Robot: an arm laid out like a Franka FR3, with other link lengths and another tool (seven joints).
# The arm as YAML. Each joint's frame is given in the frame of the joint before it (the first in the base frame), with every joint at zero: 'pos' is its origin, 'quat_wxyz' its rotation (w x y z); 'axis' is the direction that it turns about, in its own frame. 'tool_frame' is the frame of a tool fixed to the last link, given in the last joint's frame.
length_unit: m
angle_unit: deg
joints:
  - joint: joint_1
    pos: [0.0, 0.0, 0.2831]
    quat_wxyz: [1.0, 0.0, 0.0, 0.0]
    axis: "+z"
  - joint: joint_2
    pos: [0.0, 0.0, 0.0]
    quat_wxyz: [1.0, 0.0, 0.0, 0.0]
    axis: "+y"
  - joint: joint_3
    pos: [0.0, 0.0, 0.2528]
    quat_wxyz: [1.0, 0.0, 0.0, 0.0]
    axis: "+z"
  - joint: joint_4
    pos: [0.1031, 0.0, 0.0]
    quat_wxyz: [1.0, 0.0, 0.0, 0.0]
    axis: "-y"
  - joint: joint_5
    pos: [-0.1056, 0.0, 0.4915]
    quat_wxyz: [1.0, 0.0, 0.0, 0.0]
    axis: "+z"
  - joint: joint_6
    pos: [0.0, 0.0, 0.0]
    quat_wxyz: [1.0, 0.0, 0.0, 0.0]
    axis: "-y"
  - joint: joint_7
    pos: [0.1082, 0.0, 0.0]
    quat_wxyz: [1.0, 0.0, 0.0, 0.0]
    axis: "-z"
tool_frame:
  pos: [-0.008, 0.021, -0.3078]
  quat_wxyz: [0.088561, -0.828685, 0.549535, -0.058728]
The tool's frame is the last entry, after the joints.
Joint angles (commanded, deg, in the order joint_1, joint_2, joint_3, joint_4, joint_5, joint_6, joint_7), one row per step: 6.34 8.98 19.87 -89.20 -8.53 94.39 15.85; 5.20 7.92 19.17 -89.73 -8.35 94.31 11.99; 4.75 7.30 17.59 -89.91 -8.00 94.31 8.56; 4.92 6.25 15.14 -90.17 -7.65 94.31 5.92; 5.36 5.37 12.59 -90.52 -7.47 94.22 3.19; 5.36 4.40 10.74 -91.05 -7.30 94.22 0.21; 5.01 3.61 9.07 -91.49 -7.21 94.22 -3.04; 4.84 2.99 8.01 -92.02 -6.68 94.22 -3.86; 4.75 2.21 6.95 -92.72 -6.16 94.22 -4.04; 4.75 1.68 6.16 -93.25 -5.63 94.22 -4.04; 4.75 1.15 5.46 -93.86 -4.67 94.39 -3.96; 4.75 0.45 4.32 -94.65 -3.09 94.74 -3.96; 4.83 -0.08 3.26 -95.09 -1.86 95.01 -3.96
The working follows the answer.
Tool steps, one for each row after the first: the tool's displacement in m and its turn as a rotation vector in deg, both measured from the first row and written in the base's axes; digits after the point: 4 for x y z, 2 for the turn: 0.0055 -0.0223 0.0069 -0.07 -0.01 2.00; 0.0126 -0.0454 0.0119 0.03 0.03 3.36; 0.0200 -0.0716 0.0210 0.05 -0.38 3.69; 0.0250 -0.0971 0.0274 -0.13 -0.50 4.28; 0.0279 -0.1198 0.0336 -0.22 -0.58 5.39; 0.0310 -0.1450 0.0386 -0.32 -0.56 6.60; 0.0310 -0.1579 0.0405 0.05 -0.47 6.15; 0.0302 -0.1698 0.0427 0.42 -0.46 5.14; 0.0291 -0.1770 0.0436 0.85 -0.39 4.30; 0.0280 -0.1808 0.0439 1.74 -0.35 3.45; 0.0274 -0.1866 0.0448 3.26 -0.42 2.19; 0.0279 -0.1922 0.0473 4.48 -0.65 1.12
Tool pose at each row, in the base's axes (x y z in m, rotation vector in deg; rounded; the steps above come from the unrounded poses): 0.6640 0.3013 0.2427 -154.52 81.22 -12.60; 0.6695 0.2790 0.2496 -155.85 78.47 -12.53; 0.6766 0.2559 0.2546 -156.62 76.56 -12.29; 0.6840 0.2297 0.2638 -156.61 75.99 -12.79; 0.6890 0.2042 0.2701 -157.05 75.17 -13.04; 0.6919 0.1815 0.2763 -157.73 73.61 -13.13; 0.6949 0.1563 0.2813 -158.53 71.94 -13.09; 0.6950 0.1434 0.2832 -158.01 72.52 -12.72; 0.6942 0.1315 0.2854 -157.13 73.85 -12.50; 0.6931 0.1243 0.2863 -156.33 74.93 -12.14; 0.6920 0.1205 0.2866 -155.12 75.90 -11.49; 0.6914 0.1147 0.2875 -153.10 77.22 -10.53; 0.6918 0.1092 0.2900 -151.34 78.30 -9.99

